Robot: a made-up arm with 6 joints. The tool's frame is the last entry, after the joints. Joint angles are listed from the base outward.
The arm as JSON. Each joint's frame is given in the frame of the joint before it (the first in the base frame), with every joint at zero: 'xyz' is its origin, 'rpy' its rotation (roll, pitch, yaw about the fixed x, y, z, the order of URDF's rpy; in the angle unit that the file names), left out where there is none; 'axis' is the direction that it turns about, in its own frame. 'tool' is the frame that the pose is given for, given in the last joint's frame.
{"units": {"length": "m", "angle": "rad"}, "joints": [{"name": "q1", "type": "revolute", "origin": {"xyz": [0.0, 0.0, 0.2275]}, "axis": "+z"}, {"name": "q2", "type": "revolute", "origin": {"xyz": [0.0, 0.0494, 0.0], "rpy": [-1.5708, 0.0, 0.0]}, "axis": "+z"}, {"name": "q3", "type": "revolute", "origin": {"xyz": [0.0, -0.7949, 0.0]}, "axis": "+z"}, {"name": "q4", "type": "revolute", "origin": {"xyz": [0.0, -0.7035, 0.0], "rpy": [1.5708, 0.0, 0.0]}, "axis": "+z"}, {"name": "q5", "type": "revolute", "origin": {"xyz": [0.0, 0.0, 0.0], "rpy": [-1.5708, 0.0, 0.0]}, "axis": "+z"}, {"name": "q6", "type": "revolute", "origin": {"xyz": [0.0, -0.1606, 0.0], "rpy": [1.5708, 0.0, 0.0]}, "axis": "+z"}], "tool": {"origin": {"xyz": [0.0, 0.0, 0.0]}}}
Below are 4 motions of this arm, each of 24 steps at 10 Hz.
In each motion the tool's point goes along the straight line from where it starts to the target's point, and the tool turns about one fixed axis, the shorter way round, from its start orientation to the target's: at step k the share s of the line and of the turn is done. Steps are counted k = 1, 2, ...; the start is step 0. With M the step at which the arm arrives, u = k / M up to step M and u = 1 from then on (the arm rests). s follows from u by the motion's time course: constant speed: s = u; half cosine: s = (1 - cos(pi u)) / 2; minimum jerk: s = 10 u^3 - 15 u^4 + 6 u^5.
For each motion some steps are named. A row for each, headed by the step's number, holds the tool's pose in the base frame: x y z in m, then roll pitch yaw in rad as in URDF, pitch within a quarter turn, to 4 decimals.
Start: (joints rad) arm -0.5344 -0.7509 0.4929 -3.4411 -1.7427 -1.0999
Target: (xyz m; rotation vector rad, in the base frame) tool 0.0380 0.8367 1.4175 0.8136 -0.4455 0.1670
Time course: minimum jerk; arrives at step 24
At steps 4, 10, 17, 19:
4: -0.4693 0.3113 1.4979 1.4618 -0.5339 0.7579
10: -0.3057 0.4808 1.4720 1.2658 -0.4621 0.5077
17: -0.0421 0.7538 1.4302 0.9350 -0.4431 0.0966
19: 0.0041 0.8016 1.4229 0.8773 -0.4524 0.0248

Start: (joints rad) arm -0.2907 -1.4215 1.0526 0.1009 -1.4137 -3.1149
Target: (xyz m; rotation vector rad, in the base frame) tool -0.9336 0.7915 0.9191 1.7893 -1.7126 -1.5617
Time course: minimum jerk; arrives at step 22
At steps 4, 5, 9, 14, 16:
4: -1.1271 0.3935 0.9662 2.6899 1.3346 -0.6716
5: -1.1198 0.4086 0.9644 2.5799 1.3166 -0.8011
9: -1.0687 0.5137 0.9520 2.1802 1.1335 -1.3397
14: -0.9856 0.6845 0.9318 2.0596 0.7755 -1.7024
16: -0.9597 0.7378 0.9255 2.0637 0.6617 -1.7808

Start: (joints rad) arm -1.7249 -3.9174 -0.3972 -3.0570 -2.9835 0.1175
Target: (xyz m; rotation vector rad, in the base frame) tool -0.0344 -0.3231 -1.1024 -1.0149 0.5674 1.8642
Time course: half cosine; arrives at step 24
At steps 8, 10, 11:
8: -0.0912 -0.8643 -0.7063 0.1304 1.2378 1.7017
10: -0.0821 -0.7773 -0.7700 0.1097 1.1948 1.7608
11: -0.0772 -0.7310 -0.8039 0.0969 1.1722 1.7908

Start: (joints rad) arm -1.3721 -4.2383 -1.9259 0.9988 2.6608 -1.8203
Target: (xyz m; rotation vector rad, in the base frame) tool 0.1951 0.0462 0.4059 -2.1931 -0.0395 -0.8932
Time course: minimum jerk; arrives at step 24
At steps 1, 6, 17, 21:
1: 0.2702 -0.7751 0.4170 -2.7137 -0.0027 -1.7185
6: 0.2625 -0.6906 0.4158 -2.6261 -0.0289 -1.5658
17: 0.2065 -0.0789 0.4076 -2.2176 -0.5221 -0.5274
21: 0.1963 0.0330 0.4061 -2.2081 -0.6428 -0.3284

